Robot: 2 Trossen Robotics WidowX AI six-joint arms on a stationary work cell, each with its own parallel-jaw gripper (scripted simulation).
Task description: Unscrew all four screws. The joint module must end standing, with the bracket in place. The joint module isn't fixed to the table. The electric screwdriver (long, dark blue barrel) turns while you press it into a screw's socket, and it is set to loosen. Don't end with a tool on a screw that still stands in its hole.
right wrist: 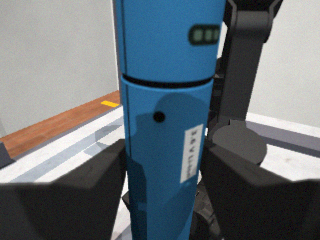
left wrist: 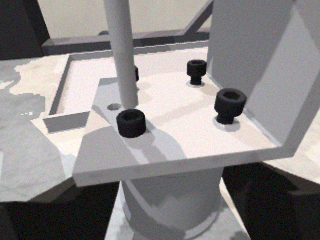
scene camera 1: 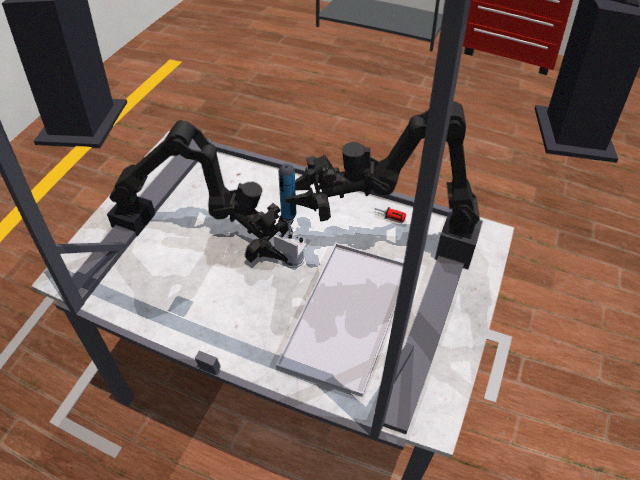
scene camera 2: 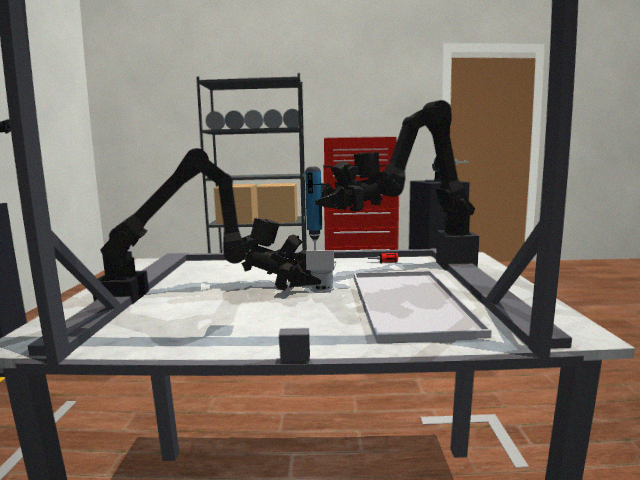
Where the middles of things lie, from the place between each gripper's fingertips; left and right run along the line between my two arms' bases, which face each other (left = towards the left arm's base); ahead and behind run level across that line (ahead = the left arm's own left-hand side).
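The shallow tray (scene camera 1: 336, 337) sits 19 cm to the right of my left hand, 18 cm behind it and 3 cm below it. As for the grey bracket (left wrist: 263, 56), I find it 1 cm behind my left hand, 2 cm to the right of it and 4 cm above it.
Counted from my right hand, the shallow tray is 150 mm to the right, 200 mm behind and 220 mm below. That same right hand of mine is 160 mm above the grey bracket, 30 mm past it and 10 mm to the right of it.
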